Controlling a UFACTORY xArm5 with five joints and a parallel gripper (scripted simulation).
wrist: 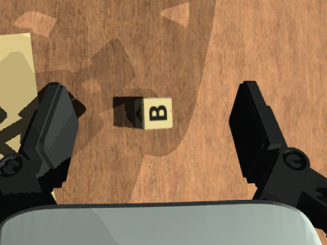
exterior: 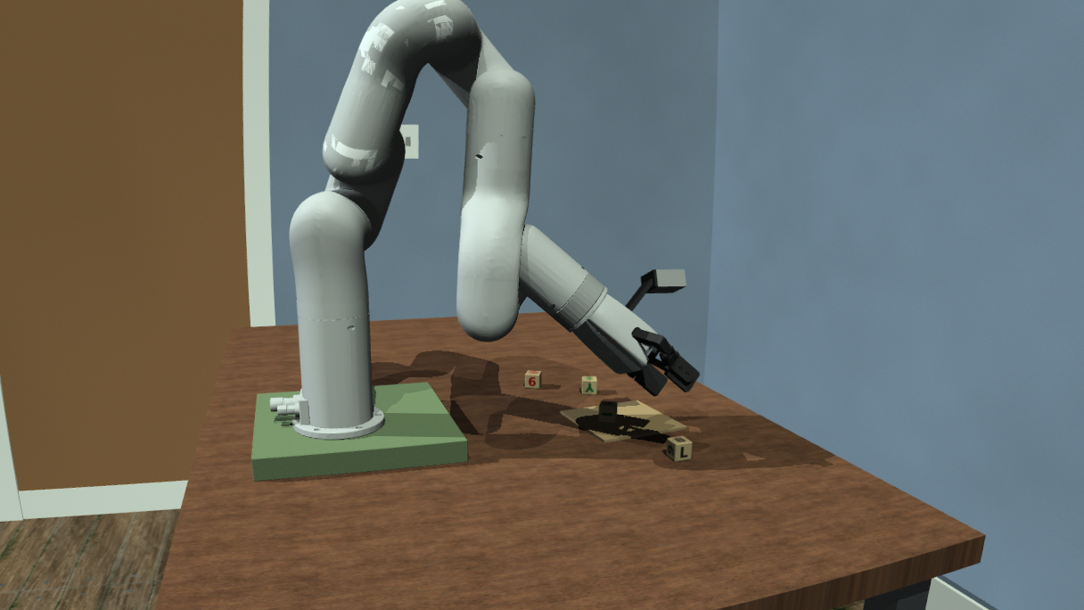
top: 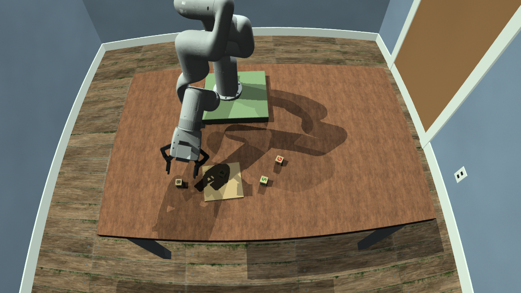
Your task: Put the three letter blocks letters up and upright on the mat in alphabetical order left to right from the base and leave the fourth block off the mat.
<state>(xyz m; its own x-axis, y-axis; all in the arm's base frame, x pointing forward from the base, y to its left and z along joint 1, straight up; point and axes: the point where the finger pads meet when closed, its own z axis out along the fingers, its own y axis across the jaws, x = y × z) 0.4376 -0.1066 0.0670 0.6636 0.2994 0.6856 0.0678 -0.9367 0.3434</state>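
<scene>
The cream block is 13 cm to the left of my hand, 8 cm below it and 4 cm behind it. Also, from my hand: tan mat (13 cm to the left, 10 cm below, 2 cm behind).
</scene>
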